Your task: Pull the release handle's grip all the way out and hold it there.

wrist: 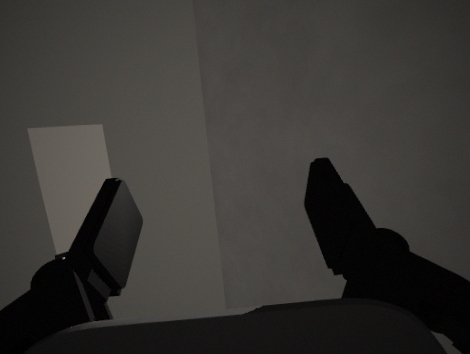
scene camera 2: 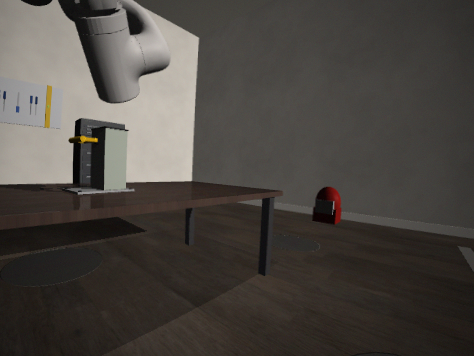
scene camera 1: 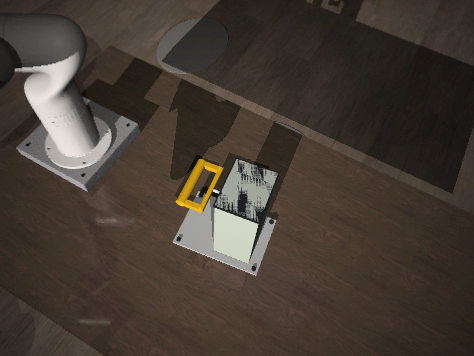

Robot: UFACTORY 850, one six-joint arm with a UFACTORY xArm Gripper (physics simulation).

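Note:
The yellow release handle [scene camera 1: 191, 182] [scene camera 2: 82, 140] is a rectangular loop with a thick outer bar. It sticks out from the side of the pale green box-shaped housing [scene camera 1: 236, 236] [scene camera 2: 115, 160], near its top. A short stem shows between the loop and the housing in scene camera 1. The housing stands upright on a light grey base plate [scene camera 1: 192, 240]. My gripper [wrist: 220, 190] is open and empty, its two dark fingers wide apart in the wrist view, with walls behind them. The handle does not show in the wrist view, and the fingers do not show in either scene view.
The arm's grey mounting block [scene camera 1: 102, 162] is bolted to the wooden table [scene camera 1: 325, 260] [scene camera 2: 225, 192], on the handle's side of the housing. A dark upright panel [scene camera 2: 77, 162] shows behind the housing. A red object [scene camera 2: 328, 197] shows beyond the table.

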